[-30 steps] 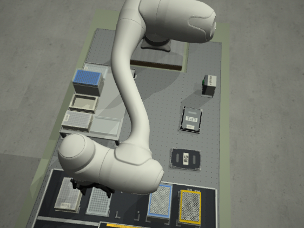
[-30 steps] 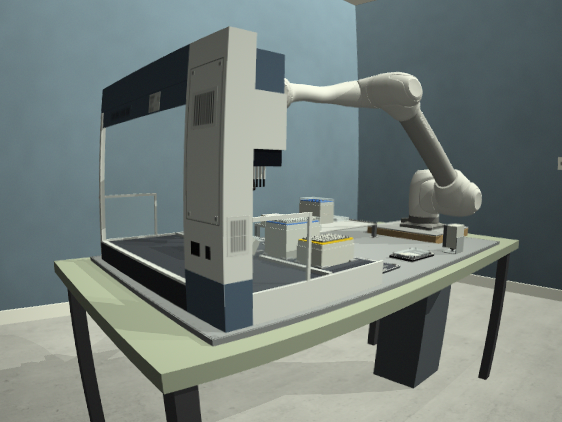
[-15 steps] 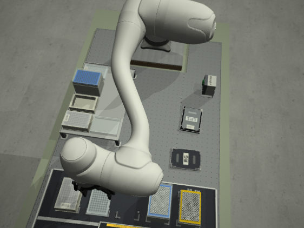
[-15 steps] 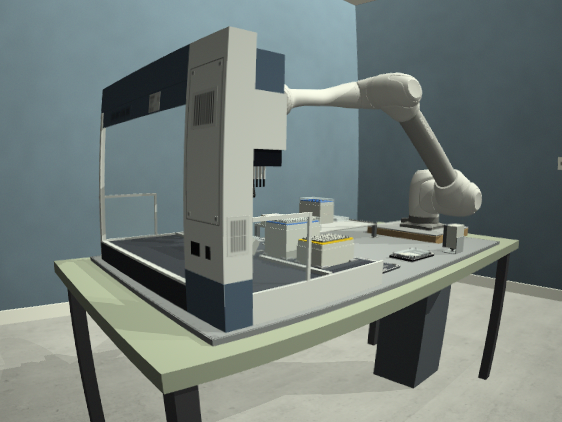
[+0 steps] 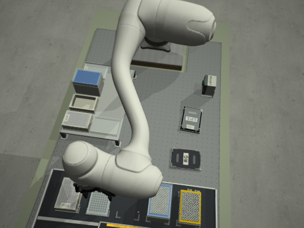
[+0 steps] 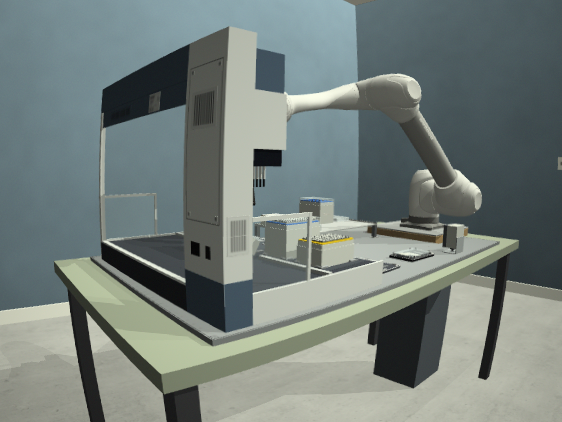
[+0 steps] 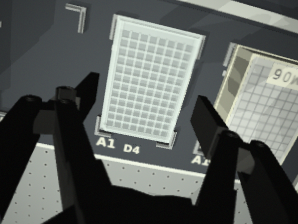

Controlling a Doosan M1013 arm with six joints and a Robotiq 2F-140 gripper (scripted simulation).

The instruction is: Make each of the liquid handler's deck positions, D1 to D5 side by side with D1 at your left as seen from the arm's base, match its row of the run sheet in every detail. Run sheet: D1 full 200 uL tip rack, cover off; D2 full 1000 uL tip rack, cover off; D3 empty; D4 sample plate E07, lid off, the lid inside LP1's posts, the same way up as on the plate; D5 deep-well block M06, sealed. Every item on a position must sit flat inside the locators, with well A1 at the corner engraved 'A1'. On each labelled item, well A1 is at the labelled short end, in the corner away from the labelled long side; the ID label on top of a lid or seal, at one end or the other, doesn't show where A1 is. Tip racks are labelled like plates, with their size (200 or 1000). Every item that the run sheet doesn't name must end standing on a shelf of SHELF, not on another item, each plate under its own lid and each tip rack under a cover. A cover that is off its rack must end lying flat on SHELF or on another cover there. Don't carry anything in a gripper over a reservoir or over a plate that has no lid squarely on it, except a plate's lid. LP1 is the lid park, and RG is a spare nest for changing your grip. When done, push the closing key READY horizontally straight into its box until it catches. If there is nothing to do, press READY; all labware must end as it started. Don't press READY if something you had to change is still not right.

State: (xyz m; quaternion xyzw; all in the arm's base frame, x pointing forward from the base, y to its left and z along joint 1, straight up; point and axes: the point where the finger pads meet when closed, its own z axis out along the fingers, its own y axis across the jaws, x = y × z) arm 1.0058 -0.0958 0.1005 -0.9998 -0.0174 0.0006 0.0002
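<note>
The clear sample plate lies 6 cm below my hand. Also, from my hand: yellow-rimmed tip rack (37 cm to the left, 3 cm below, 2 cm behind); blue-rimmed tip rack (24 cm to the left, 2 cm behind); deep-well block M06 (12 cm to the right, 5 cm below).
</note>
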